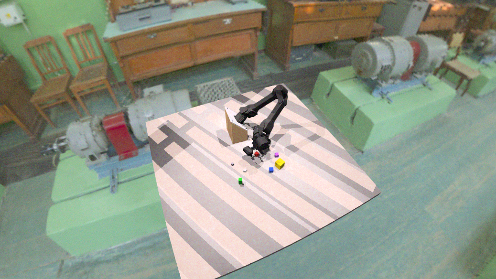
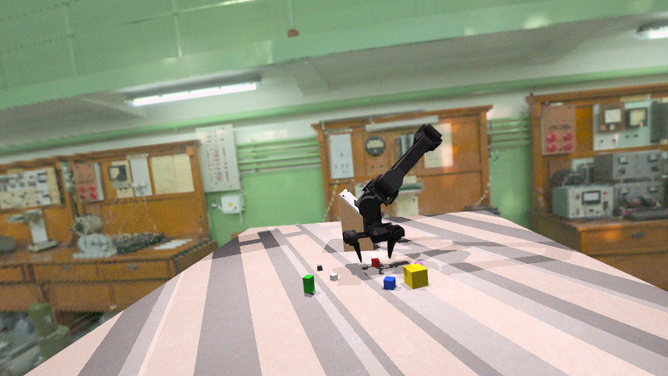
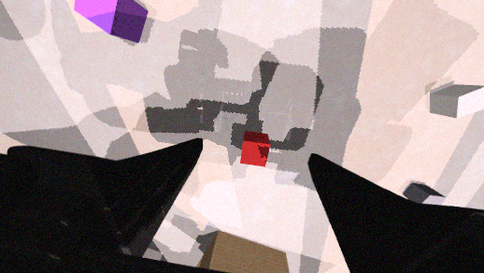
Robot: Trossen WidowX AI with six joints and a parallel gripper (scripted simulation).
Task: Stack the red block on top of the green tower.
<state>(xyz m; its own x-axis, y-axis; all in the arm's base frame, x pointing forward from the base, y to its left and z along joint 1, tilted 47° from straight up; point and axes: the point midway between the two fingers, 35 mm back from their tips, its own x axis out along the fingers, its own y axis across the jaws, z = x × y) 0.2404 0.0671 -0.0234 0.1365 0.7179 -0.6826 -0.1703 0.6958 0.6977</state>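
The red block lies 1 cm below my gripper tip. The rest, counted from my gripper tip: blue cube (16 cm ahead, 2 cm to the left, 1 cm below); then purple cube (12 cm to the left, 7 cm ahead, 1 cm below); then yellow cube (14 cm ahead, 9 cm to the left).
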